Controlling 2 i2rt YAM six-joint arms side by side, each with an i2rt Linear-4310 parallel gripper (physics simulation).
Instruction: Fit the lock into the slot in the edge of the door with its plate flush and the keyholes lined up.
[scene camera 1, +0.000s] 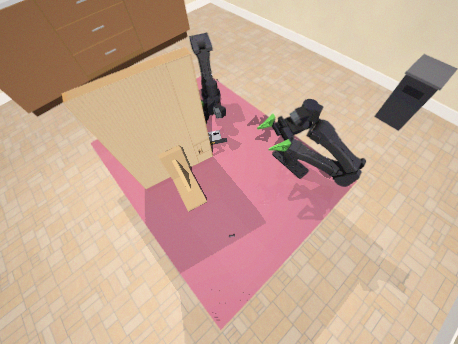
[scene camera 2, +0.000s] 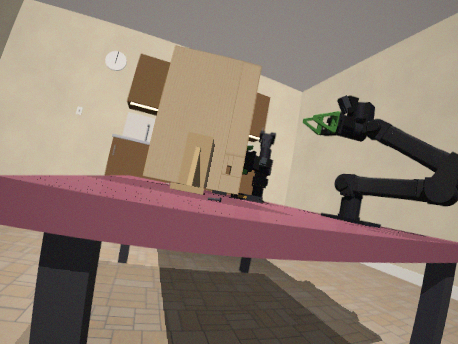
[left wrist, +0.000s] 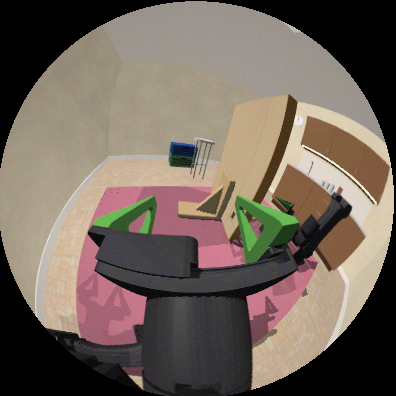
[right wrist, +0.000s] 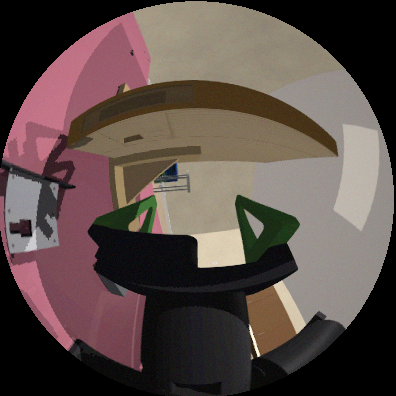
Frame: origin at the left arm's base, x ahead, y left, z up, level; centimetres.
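Seen in the pictures: left gripper, fingertip midpoint: (scene camera 1: 262, 138) (scene camera 2: 307, 119) (left wrist: 195, 199); right gripper, fingertip midpoint: (left wrist: 269, 205) (right wrist: 195, 198); left arm's base at its link origin: (scene camera 1: 289, 162) (scene camera 2: 347, 221).
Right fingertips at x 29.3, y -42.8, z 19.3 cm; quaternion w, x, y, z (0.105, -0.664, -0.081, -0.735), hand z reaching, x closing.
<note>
Pixels of each thing's middle, then the offset from my right fingertips to it. "pt": a spot on its surface instead. Level surfaces: height alone.
- wooden door at the middle of its body: (right wrist: 227, 142) (scene camera 2: 205, 118) (scene camera 1: 160, 134) (left wrist: 240, 160) dz +10.7, dx +17.6, dy +8.3 cm
- keyhole cutout at a spot on its surface: (right wrist: 133, 138) (scene camera 2: 225, 170) pt dz -8.6, dx +5.0, dy +8.7 cm
- grey lock at the middle of its body: (scene camera 2: 247, 197) (scene camera 1: 213, 137) dz -18.2, dx -9.0, dy +3.6 cm
- wooden bracket foot at a spot on its surface: (scene camera 2: 187, 188) pt dz -18.4, dx +21.5, dy +31.0 cm
- small dark piece at the middle of its body: (scene camera 2: 214, 199) (scene camera 1: 231, 236) dz -18.9, dx +18.2, dy +52.0 cm
- pink mat at its surface level: dz -19.3 cm
- grey block at the middle of its body: (right wrist: 116, 273) dz -17.5, dx -0.7, dy -15.1 cm
The wooden door (scene camera 1: 135, 115) (scene camera 2: 205, 110) (left wrist: 255, 145) (right wrist: 225, 130) stands upright. Its edge slot (right wrist: 132, 106) shows in the right wrist view, with a keyhole cutout (right wrist: 133, 138) (scene camera 1: 200, 150) (scene camera 2: 228, 170) in the face near it. The grey lock (right wrist: 30, 207) (scene camera 1: 215, 135) lies flat on the mat beside the door's edge, its dark plate (right wrist: 42, 176) standing at one side. My left gripper (scene camera 1: 265, 137) (scene camera 2: 311, 126) (left wrist: 195, 199) is open and empty above the mat, apart from door and lock. My right gripper (right wrist: 195, 198) (scene camera 2: 247, 160) is open and empty behind the door, partly hidden by it in both scene views.
A wooden bracket foot (scene camera 1: 197, 199) (scene camera 2: 187, 188) (left wrist: 195, 210) braces the door on the near side; another foot (right wrist: 119, 182) is behind. A small dark piece (scene camera 1: 231, 235) (scene camera 2: 214, 199) lies on the pink mat (scene camera 1: 220, 295). A grey block (right wrist: 114, 286) is partly hidden under my right gripper.
</note>
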